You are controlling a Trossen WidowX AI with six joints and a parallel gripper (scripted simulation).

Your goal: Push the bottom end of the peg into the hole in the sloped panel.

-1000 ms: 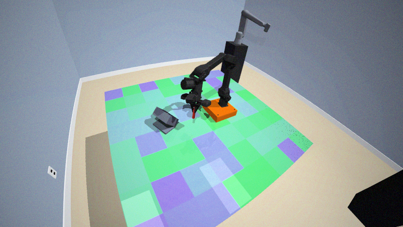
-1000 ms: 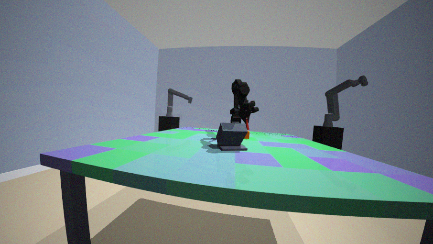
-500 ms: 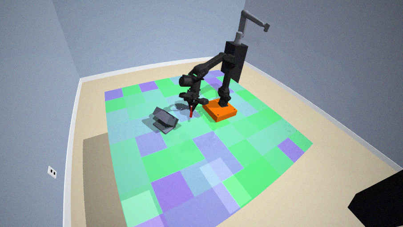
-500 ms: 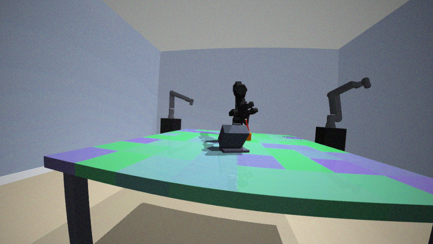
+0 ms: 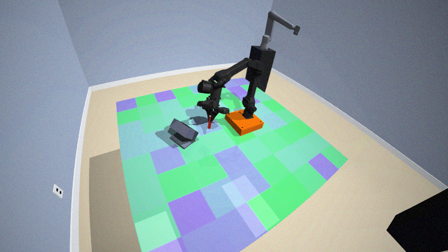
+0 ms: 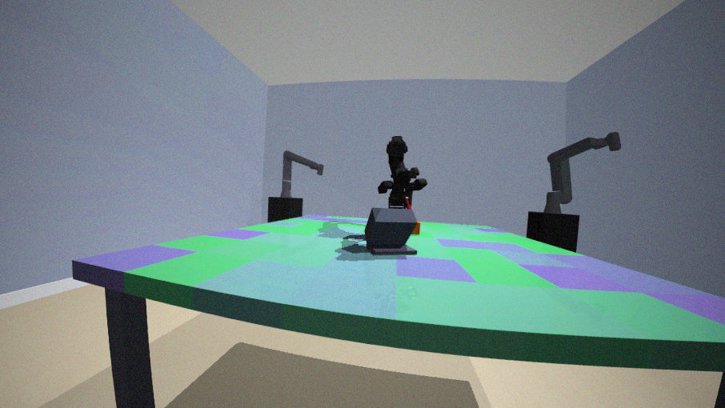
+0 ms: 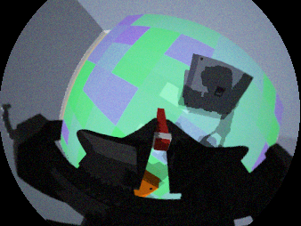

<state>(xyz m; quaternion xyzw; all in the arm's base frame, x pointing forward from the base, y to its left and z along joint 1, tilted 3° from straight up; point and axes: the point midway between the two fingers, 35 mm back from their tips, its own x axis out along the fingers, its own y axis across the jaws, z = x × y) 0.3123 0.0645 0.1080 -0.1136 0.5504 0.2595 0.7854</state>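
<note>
The dark grey sloped panel lies 14 cm ahead of my gripper tip, 6 cm below it and 5 cm to the right of it. Also, from my gripper tip: red peg (1 cm to the right, 1 cm behind, 1 cm above).
</note>
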